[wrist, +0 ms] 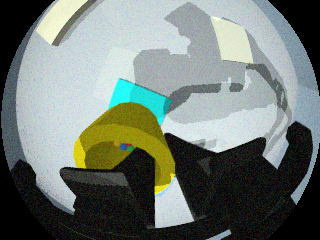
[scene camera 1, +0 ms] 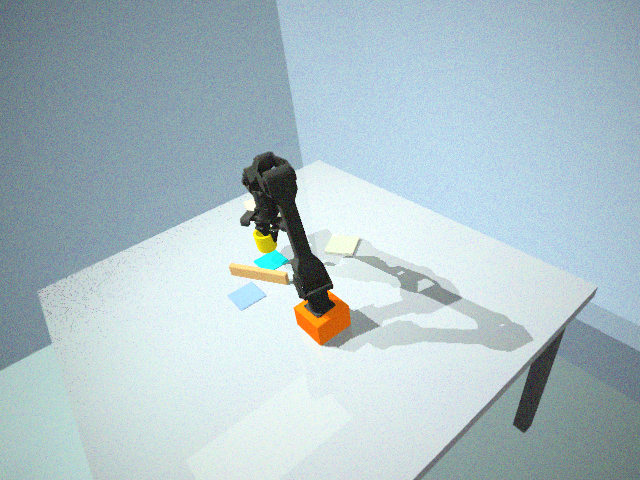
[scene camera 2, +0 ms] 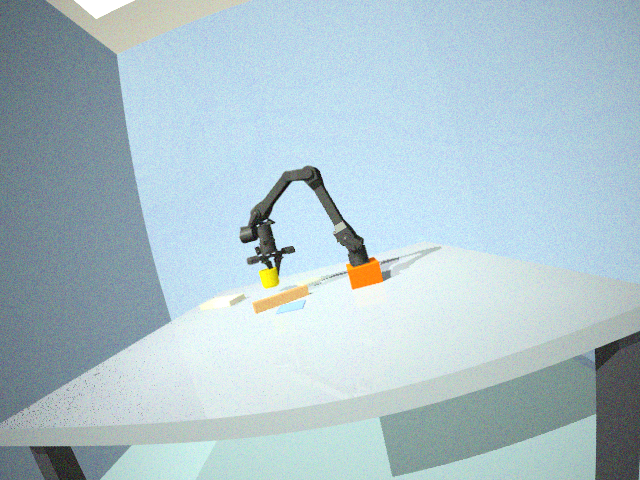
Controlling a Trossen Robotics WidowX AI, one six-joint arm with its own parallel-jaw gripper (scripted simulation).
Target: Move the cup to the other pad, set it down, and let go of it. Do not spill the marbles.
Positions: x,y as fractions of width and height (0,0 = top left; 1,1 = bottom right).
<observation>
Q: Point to a tan wooden bar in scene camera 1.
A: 0.43,0.58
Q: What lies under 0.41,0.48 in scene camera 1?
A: My gripper.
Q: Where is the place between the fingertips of my gripper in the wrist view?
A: At 0.50,0.58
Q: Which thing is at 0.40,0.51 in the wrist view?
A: A yellow cup.
</observation>
